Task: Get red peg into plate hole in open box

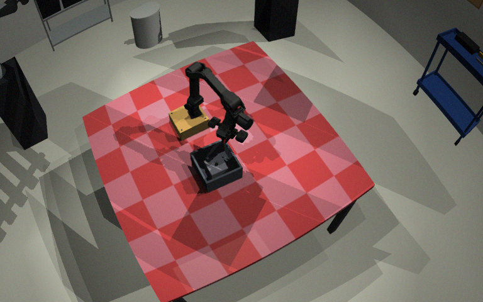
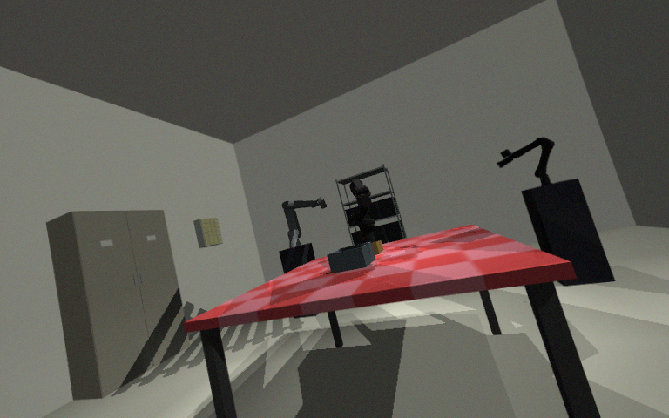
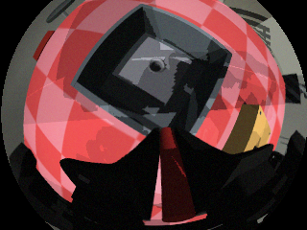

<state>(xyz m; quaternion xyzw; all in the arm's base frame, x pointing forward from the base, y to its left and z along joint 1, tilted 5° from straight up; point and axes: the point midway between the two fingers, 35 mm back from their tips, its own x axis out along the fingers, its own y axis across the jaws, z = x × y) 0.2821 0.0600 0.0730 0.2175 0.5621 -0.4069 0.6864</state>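
My gripper tip is now 3 cm below the red peg, 1 cm to the right of it and 1 cm past it. The rest, counted from my gripper tip: dark grey box (11 cm below, 7 cm to the right, 5 cm ahead); then grey plate (9 cm below, 7 cm to the right, 5 cm ahead).
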